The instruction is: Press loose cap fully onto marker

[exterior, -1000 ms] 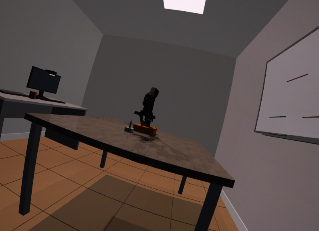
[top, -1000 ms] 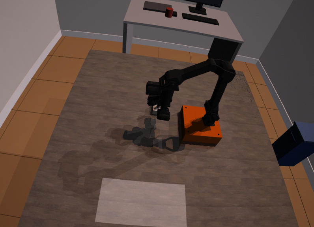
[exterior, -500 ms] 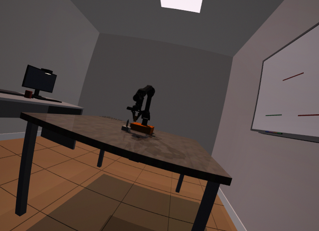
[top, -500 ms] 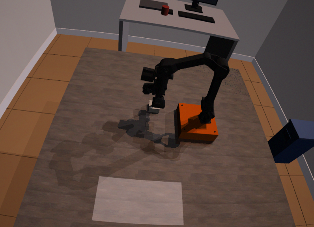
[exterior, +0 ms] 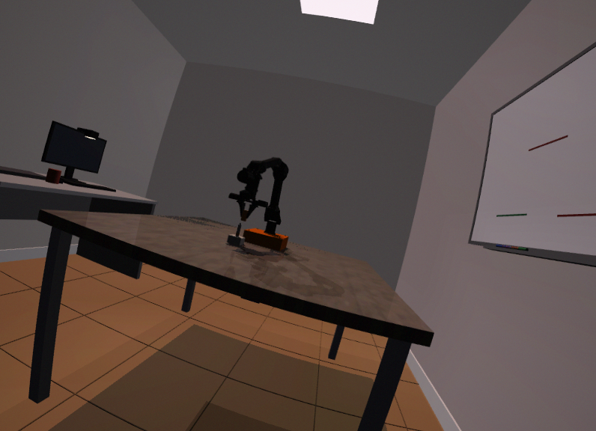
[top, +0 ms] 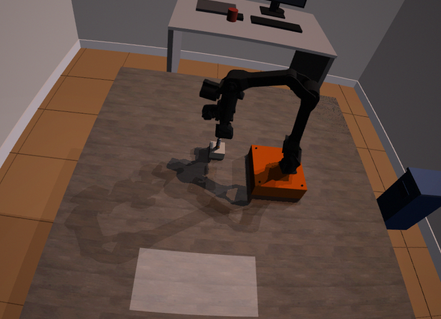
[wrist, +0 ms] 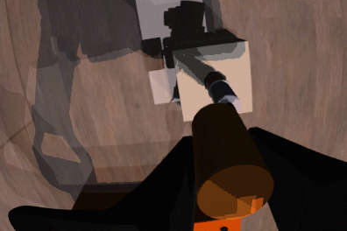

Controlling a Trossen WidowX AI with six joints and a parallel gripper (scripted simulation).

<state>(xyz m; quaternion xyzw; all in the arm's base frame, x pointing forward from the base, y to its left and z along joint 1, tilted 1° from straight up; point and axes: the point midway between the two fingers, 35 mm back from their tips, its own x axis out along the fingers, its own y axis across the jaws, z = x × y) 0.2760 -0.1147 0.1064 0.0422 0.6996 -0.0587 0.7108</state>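
Right now my gripper tip is 50 mm above the marker and 10 mm to the left of it. The rest, counted from my gripper tip: holder block (110 mm below, 10 mm to the right); then orange cap (10 mm above).
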